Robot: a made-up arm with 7 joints.
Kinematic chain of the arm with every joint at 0, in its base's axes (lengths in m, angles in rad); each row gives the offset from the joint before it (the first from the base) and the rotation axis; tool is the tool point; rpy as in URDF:
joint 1: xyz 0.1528 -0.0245 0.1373 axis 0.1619 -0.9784 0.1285
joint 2: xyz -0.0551 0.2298 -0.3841 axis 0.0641 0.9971 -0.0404
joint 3: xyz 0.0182 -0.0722 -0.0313 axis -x
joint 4: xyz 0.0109 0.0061 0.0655 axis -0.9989 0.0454 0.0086
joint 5: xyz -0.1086 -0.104 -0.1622 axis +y
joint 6: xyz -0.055 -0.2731 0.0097 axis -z
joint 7: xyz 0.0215 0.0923 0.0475 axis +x
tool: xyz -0.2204 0.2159 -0.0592 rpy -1.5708 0 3.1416
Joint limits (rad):
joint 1: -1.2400..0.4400
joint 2: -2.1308..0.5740
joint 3: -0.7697..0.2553
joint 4: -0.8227..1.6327
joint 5: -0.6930..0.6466
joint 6: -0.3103..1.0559
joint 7: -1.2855..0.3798
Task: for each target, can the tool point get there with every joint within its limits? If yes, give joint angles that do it. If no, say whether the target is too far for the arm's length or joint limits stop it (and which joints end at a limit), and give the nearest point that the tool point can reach.
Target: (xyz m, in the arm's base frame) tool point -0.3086 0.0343 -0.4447
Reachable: yes | joints -0.6253 -0.4565 -0.0591 -0.1241 -0.3661 0.4928 -0.7964
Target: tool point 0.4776 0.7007 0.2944
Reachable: no: joint limits stop it (at a limit: joint 1, joint 2, joint 4, joint 5, joint 6, joint 7) | nearest point 0.6129 0.5273 0.0147 | short by 0.356 m
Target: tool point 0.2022 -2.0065 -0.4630
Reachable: no: too far | nearest point 0.0696 -0.5165 -0.3066 | short by 1.504 m
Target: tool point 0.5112 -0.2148 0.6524
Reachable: no: joint limits stop it (at a limit: joint 1, joint 4, joint 6, joint 7) | nearest point 0.2196 -0.0904 0.4061 | short by 0.401 m
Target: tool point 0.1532 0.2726 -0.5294
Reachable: yes | joints -0.1502 -1.1991 -0.6797 -0.4537 0.2761 0.9059 -1.1247
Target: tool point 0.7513 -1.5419 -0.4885
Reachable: no: too far | nearest point 0.4094 -0.4559 -0.3223 | short by 1.151 m
